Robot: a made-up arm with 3 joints. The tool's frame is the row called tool.
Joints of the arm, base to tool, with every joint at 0 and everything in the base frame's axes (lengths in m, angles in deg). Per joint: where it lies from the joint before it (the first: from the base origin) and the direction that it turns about. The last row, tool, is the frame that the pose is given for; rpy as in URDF.
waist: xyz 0.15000 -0.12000 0.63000 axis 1 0 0
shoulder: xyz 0.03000 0.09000 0.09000 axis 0 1 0
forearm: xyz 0.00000 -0.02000 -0.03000 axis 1 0 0
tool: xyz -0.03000 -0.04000 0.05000 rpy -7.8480 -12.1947 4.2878
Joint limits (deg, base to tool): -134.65..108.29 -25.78..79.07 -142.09..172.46
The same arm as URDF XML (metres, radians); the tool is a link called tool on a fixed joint. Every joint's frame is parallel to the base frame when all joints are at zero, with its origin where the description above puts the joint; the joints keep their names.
<robot name="arm">
  <link name="base"/>
  <link name="link1"/>
  <link name="link2"/>
  <link name="link3"/>
  <link name="tool"/>
  <joint name="waist" type="revolute">
    <parent link="base"/>
    <child link="link1"/>
    <origin xyz="0.1500 -0.1200 0.6300" rpy="0.0000 0.0000 0.0000"/>
    <axis xyz="1 0 0"/>
    <limit lower="-2.3501" upper="1.8900"/>
  </joint>
  <joint name="shoulder" type="revolute">
    <parent link="link1"/>
    <child link="link2"/>
    <origin xyz="0.0300 0.0900 0.0900" rpy="0.0000 0.0000 0.0000"/>
    <axis xyz="0 1 0"/>
    <limit lower="-0.4499" upper="1.3800"/>
  </joint>
  <joint name="forearm" type="revolute">
    <parent link="link2"/>
    <child link="link3"/>
    <origin xyz="0.0000 -0.0200 -0.0300" rpy="0.0000 0.0000 0.0000"/>
    <axis xyz="1 0 0"/>
    <limit lower="-2.4799" upper="3.0100"/>
  </joint>
  <joint name="tool_joint" type="fixed">
    <parent link="link3"/>
    <child link="tool"/>
    <origin xyz="-0.0300 -0.0400 0.0500" rpy="-0.1370 -0.2128 0.0748"/>
  </joint>
</robot>

